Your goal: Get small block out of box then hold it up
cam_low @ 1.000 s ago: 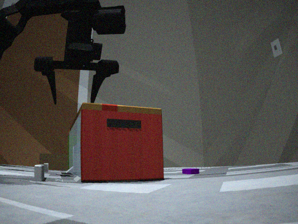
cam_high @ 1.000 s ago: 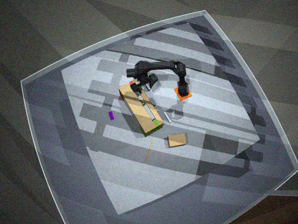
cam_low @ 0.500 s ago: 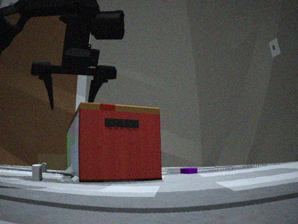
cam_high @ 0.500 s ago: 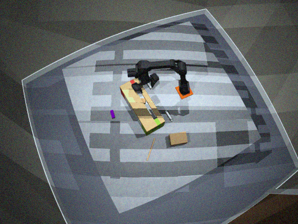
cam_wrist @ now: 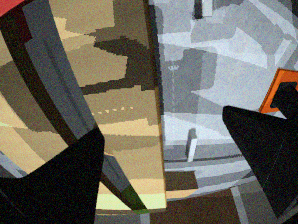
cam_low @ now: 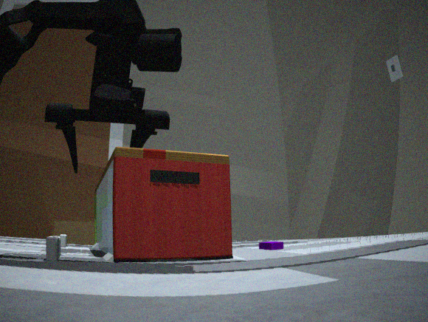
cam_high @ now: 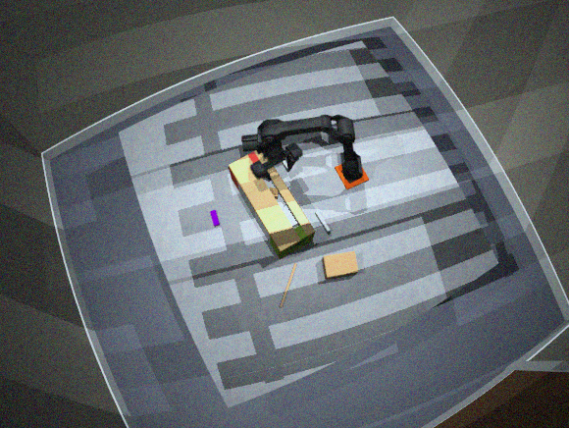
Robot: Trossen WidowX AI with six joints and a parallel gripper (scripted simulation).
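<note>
The block is 50 mm ahead of my gripper tip, 40 mm to the left of it and 30 mm below it. The rest, counted from my gripper tip: tan slab: 390 mm to the left, 90 mm below, 40 mm behind; then long box: 60 mm to the left, 60 mm below, 30 mm ahead; then thin stick: 360 mm to the left, 160 mm ahead, 120 mm below.
</note>
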